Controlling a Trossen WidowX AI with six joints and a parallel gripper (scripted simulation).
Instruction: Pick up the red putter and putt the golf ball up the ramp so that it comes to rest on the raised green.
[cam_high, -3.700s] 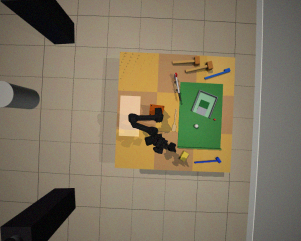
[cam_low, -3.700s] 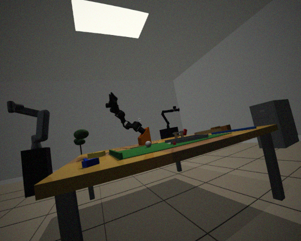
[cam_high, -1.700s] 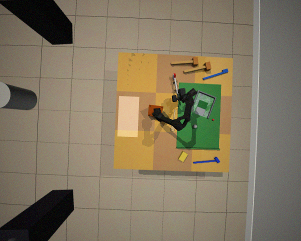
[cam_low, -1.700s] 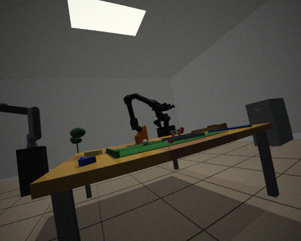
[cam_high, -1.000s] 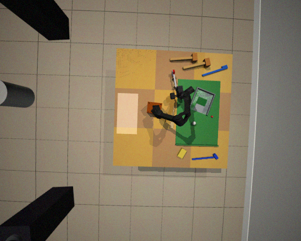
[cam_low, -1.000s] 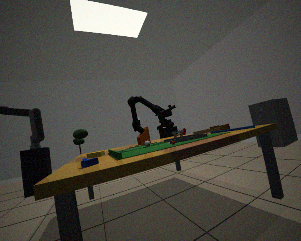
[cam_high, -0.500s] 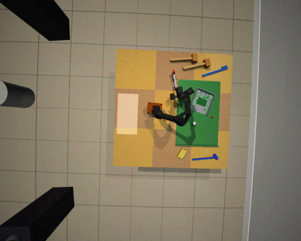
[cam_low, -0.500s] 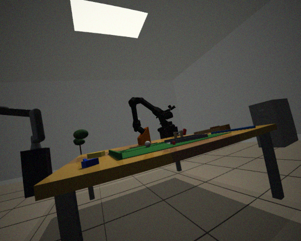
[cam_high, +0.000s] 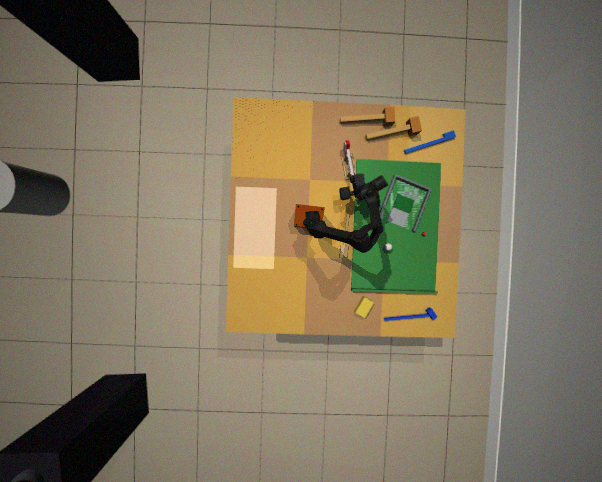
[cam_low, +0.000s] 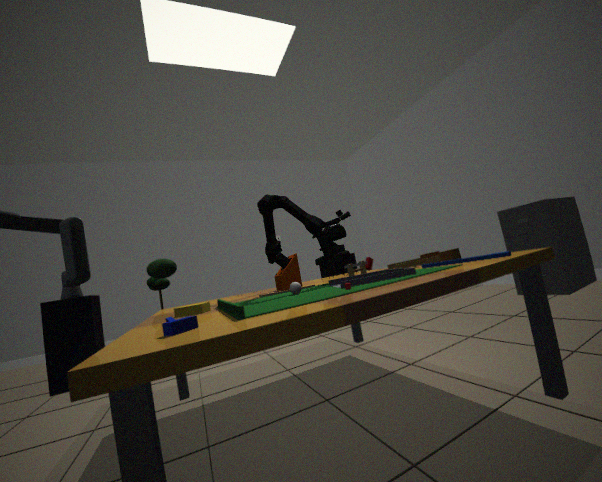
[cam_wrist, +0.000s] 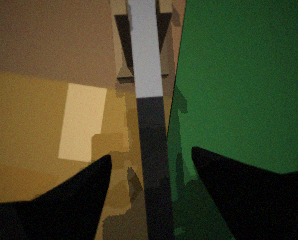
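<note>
Now: gripper tip 20 mm past the red putter, 110 mm to the right of it and 30 mm below it. Round my gripper tip: small red cube 390 mm ahead, 250 mm to the right, 20 mm below; then green mat 240 mm ahead, 210 mm to the right, 30 mm below; then white golf ball 180 mm ahead, 320 mm to the right, 10 mm below.
</note>
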